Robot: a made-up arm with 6 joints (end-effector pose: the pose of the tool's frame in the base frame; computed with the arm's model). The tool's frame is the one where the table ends.
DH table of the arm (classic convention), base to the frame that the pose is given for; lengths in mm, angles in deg. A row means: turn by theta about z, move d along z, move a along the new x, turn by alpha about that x. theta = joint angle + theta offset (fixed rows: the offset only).
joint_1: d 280.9  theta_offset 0  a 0  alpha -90
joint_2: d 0  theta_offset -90  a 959.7  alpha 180
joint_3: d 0  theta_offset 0  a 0  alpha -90
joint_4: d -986.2  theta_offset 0  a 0  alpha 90
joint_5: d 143.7  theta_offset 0  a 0  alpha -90
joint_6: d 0  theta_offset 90  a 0  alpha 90
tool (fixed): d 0  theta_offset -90  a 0  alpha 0
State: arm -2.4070 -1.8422 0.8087 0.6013 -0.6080 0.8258
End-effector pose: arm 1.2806 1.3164 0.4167 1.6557 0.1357 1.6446
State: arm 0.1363 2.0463 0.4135 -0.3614 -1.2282 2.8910
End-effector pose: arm 0.7528 -0.0324 -1.1396 -0.3639 0.4351 2.8329
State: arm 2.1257 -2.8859 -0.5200 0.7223 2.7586 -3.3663
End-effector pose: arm 0.6255 -0.8045 -0.0249 1.2932 1.6100 -1.7115
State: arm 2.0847 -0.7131 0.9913 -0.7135 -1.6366 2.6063
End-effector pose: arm 0.4220 -0.5265 1.9967 -0.4959 -2.9179 0.6553
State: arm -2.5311 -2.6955 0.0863 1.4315 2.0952 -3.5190
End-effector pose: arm 1.1252 0.8116 -0.3709 -0.5649 0.8672 -1.1651
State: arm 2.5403 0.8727 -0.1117 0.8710 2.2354 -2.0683
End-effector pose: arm -1.0794 0.8527 0.1371 -0.2448 -1.5209 -1.2969
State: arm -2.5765 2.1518 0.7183 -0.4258 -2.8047 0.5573
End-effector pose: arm -0.8119 -0.3599 -1.2309 2.2618 -0.1999 1.4577
